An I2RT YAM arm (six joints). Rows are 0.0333 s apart.
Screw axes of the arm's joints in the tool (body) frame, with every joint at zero. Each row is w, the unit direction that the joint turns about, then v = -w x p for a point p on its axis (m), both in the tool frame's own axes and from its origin. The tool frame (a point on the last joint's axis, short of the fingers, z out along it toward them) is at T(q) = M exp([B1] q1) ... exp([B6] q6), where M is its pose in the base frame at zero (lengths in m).
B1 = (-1, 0, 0, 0, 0.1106, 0)
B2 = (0, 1, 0, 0.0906, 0, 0.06)
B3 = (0, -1, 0, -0.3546, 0, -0.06)
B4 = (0, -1, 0, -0.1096, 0, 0)
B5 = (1, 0, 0, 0, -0.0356, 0)
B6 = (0, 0, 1, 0, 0, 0)
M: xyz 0.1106 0 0.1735 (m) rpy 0 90 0 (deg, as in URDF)
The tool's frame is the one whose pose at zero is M.
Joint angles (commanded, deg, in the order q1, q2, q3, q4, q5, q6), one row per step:
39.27, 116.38, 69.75, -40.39, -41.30, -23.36
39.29, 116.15, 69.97, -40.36, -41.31, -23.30
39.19, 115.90, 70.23, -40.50, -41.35, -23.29
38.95, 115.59, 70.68, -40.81, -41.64, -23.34
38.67, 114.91, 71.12, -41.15, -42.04, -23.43
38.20, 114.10, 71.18, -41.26, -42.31, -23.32
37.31, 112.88, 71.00, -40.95, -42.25, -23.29
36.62, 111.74, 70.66, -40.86, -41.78, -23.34
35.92, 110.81, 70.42, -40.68, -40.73, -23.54
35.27, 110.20, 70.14, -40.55, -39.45, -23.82
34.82, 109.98, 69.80, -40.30, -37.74, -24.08
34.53, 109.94, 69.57, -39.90, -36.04, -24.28
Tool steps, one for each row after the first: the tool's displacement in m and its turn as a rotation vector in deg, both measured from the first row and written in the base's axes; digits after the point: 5 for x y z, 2 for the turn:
0.00066, 0.00070, 0.00219, 0.29, -0.33, -0.02
0.00169, 0.00077, 0.00465, 0.55, -0.59, -0.13
0.00359, 0.00056, 0.00830, 1.08, -0.78, -0.31
0.00546, 0.00006, 0.01416, 1.91, -1.19, -0.50
0.00722, -0.00214, 0.01927, 2.55, -1.56, -1.02
0.01045, -0.00670, 0.02578, 3.31, -2.66, -1.93
0.01208, -0.01113, 0.03090, 3.49, -3.70, -2.62
0.01433, -0.01547, 0.03496, 3.24, -5.16, -3.27
0.01634, -0.01972, 0.03687, 2.57, -6.48, -3.85
0.01786, -0.02306, 0.03613, 1.34, -7.76, -4.28
0.01939, -0.02521, 0.03488, 0.15, -9.04, -4.60

